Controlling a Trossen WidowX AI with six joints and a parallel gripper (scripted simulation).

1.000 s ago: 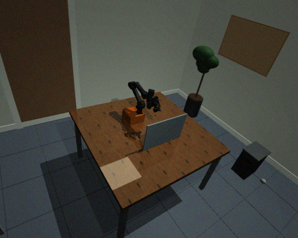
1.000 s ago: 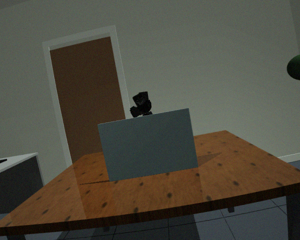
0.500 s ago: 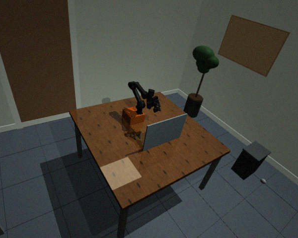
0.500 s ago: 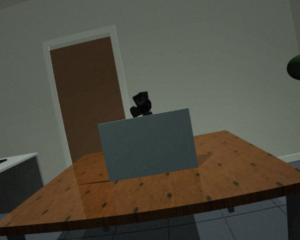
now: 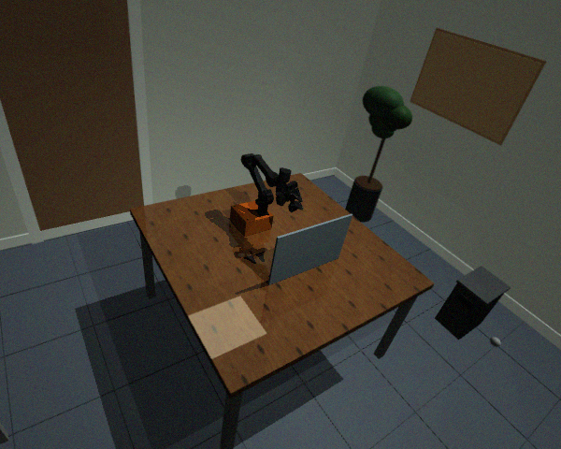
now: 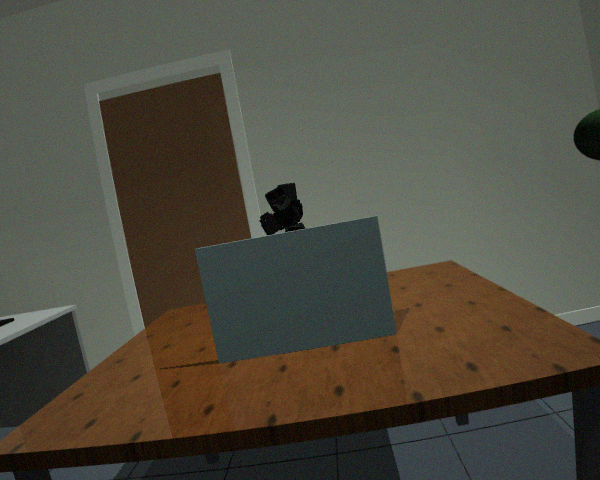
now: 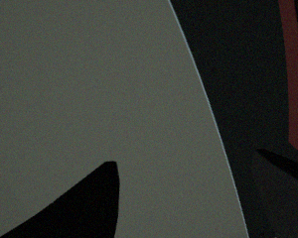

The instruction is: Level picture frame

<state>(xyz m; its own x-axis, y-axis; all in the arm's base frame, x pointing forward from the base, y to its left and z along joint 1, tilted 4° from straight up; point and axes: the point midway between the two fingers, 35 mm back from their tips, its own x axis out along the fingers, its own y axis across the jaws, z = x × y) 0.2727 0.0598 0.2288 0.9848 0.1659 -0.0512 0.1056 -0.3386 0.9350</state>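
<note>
Now: the picture frame 11 cm ahead of my gripper tip, 4 cm to the left of it and 17 cm below it. Round my gripper tip: grey wall panel (13 cm ahead, 2 cm to the left, 19 cm below).
</note>
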